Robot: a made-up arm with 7 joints.
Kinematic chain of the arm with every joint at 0, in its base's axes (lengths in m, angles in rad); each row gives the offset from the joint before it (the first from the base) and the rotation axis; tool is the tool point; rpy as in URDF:
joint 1: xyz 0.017 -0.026 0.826 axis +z
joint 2: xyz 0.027 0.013 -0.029 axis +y
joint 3: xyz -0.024 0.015 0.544 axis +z
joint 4: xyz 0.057 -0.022 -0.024 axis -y
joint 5: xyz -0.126 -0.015 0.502 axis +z
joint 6: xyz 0 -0.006 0.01 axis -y
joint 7: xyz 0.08 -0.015 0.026 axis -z
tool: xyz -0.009 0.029 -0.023 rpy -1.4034 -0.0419 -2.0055
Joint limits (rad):
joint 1: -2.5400..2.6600
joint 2: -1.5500..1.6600
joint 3: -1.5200..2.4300
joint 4: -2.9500..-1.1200
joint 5: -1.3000..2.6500
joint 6: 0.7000..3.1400
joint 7: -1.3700..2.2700
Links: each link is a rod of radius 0.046 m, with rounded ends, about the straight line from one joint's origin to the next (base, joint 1, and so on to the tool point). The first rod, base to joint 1, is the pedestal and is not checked.
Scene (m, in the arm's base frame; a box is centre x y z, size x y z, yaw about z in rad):
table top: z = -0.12
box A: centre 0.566 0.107 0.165 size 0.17 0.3 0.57 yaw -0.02
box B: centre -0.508 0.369 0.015 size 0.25 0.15 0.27 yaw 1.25
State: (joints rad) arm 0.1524 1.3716 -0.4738 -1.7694 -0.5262 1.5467 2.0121
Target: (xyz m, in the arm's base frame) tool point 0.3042 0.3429 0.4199
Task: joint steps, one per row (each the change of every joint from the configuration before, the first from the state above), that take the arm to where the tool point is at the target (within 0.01 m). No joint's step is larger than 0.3 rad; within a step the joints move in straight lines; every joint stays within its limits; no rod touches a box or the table.
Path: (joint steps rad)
1: 0.0681 -0.2488 0.2754 -0.0021 0.1214 -0.0978 0.0235
2: 0.0682 -0.2488 0.2753 -0.0021 0.1214 -0.0978 0.0234
3: 0.0681 -0.2488 0.2754 -0.0021 0.1214 -0.0977 0.0235
4: 0.0681 -0.2488 0.2754 -0.0022 0.1215 -0.0978 0.0235
5: 0.0681 -0.2488 0.2753 -0.0021 0.1214 -0.0978 0.0234
6: 0.0682 -0.2488 0.2754 -0.0021 0.1214 -0.0978 0.0235
7: 0.0338 0.2779 -0.2378 -0.1534 -0.1767 0.1324 -0.0484
8: 0.0338 0.2779 -0.2378 -0.1534 -0.1767 0.1324 -0.0484
9: 0.0338 0.2779 -0.2378 -0.1534 -0.1767 0.1323 -0.0484
10: 0.0338 0.2779 -0.2378 -0.1534 -0.1767 0.1324 -0.0484

